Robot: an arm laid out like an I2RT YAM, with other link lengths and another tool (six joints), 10 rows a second.
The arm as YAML. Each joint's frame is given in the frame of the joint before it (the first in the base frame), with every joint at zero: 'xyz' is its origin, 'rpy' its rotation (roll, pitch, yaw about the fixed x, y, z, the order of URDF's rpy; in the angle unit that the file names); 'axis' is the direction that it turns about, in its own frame. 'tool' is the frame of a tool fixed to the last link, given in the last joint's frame.
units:
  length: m
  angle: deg
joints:
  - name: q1
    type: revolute
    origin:
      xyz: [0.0, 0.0, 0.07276]
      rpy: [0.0, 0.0, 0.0]
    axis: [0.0, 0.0, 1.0]
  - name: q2
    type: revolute
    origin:
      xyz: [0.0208, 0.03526, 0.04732]
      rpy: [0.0, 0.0, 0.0]
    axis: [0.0, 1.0, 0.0]
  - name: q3
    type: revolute
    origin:
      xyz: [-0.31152, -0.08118, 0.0]
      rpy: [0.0, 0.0, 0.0]
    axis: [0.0, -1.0, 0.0]
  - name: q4
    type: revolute
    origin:
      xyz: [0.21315, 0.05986, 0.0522]
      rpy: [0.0, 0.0, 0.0]
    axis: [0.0, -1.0, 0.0]
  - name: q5
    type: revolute
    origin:
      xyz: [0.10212, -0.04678, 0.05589]
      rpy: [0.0, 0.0, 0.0]
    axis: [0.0, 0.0, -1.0]
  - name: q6
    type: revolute
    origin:
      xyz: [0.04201, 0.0, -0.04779]
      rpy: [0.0, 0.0, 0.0]
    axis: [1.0, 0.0, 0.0]
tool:
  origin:
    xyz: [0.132, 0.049, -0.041]
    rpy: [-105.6, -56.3, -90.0]
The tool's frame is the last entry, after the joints.
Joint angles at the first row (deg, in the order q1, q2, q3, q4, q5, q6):
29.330 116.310 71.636 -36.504 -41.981 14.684
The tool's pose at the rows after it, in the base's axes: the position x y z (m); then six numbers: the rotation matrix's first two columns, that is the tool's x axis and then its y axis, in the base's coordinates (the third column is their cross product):
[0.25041 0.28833 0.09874 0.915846 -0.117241 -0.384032 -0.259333 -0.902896 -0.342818]
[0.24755 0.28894 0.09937 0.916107 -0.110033 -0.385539 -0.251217 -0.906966 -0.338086]
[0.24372 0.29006 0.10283 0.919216 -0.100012 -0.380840 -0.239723 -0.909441 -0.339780]
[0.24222 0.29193 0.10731 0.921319 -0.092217 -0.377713 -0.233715 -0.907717 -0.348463]
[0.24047 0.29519 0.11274 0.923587 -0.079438 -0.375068 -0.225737 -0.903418 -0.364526]
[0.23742 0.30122 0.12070 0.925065 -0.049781 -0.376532 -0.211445 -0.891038 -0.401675]
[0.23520 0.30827 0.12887 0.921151 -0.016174 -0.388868 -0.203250 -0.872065 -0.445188]
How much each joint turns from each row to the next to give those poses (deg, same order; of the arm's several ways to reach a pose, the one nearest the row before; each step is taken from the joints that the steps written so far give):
0.357 -0.425 0.952 -0.786 0.016 -0.054
0.361 -0.055 0.272 -0.769 0.132 -0.301
0.502 -0.667 0.003 -0.519 0.107 -0.176
0.303 -0.531 0.161 -0.177 -0.284 0.086
0.412 -0.525 0.097 0.202 -0.673 0.172
0.591 -0.445 -0.155 1.097 -1.987 0.132
0.482 0.109 -0.012 1.422 -2.887 0.381

